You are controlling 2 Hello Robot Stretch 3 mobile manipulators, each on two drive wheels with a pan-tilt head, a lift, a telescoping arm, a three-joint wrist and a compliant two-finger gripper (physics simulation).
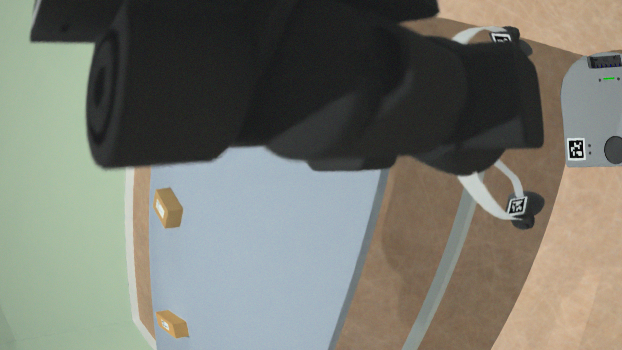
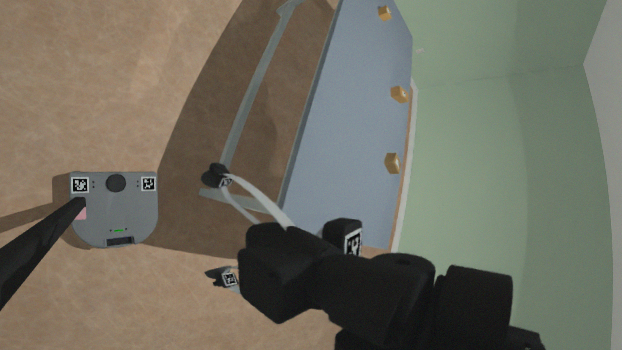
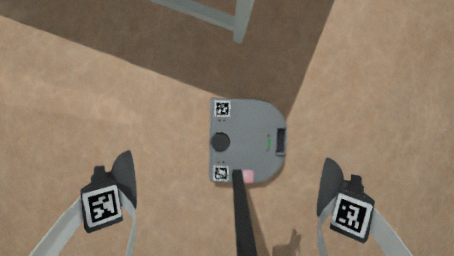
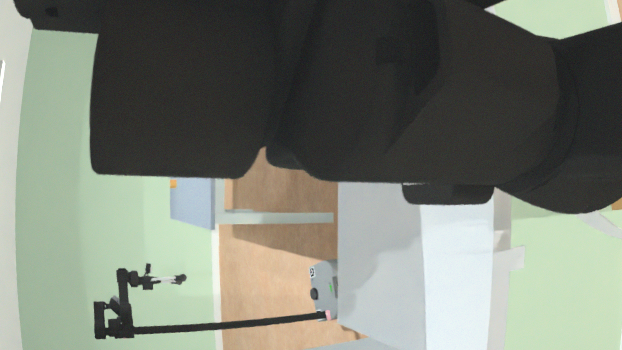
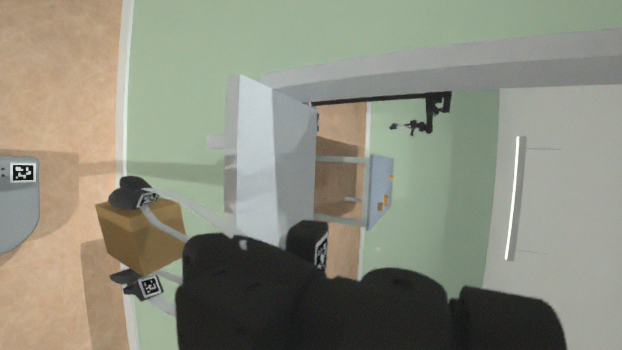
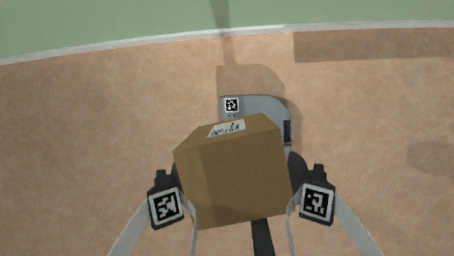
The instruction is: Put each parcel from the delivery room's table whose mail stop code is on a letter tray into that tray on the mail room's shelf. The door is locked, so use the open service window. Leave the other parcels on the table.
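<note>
The r1 gripper [image 1: 525, 122] [image 2: 216, 226] [image 3: 227, 182] is open and empty, off the edge of the blue delivery table [image 1: 260, 250] [image 2: 345, 125] [image 5: 378, 165]. Near the table's far edge lie brown parcels, one [image 1: 169, 209] [image 2: 393, 163] nearer r1, a second [image 1: 172, 325] [image 2: 399, 94] and a third [image 2: 384, 13] further along. The r2 gripper [image 5: 126, 235] [image 6: 235, 172] is shut on a brown parcel [image 5: 145, 245] [image 6: 230, 185], held in the air outside the window counter [image 5: 255, 175] [image 4: 380, 250]. Its label [image 6: 227, 129] is too small to read. Letter trays and shelf do not show.
The service window frame [image 5: 450, 65] surrounds the opening; r1's mast [image 4: 225, 325] [image 5: 370, 99] stands beyond it. A green wall [image 5: 170, 100] lies below the counter. The r2 base [image 5: 17, 210] [image 6: 257, 105] is on the floor on this side. A table leg [image 3: 243, 20] stands near r1's base [image 3: 250, 130].
</note>
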